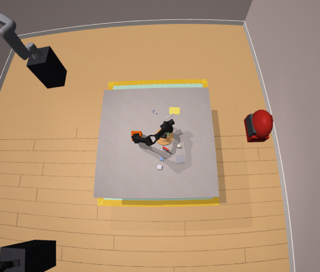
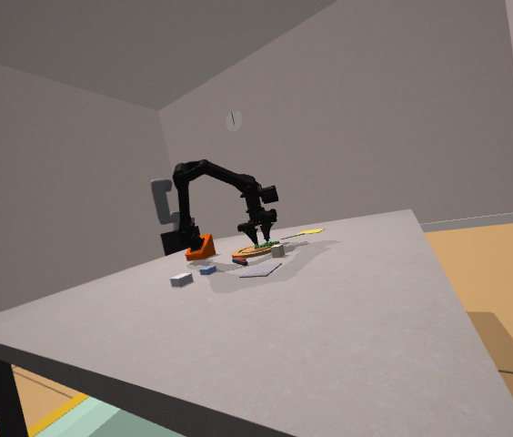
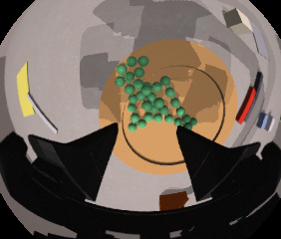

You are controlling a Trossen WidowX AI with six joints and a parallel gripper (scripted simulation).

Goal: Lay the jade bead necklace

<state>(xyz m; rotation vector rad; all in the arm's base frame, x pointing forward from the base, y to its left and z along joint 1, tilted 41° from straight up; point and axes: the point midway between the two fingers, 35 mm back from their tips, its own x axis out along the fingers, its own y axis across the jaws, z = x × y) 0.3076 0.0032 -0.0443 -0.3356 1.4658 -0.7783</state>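
My gripper tip is 10 mm past the round wooden bead board, 40 mm to the left of it and 10 mm above it. From my gripper tip the other things lie so: beige cube (130 mm ahead, 170 mm to the right); red-handled tool (190 mm to the right, 10 mm below); blue block (60 mm behind, 290 mm to the right, 10 mm below).
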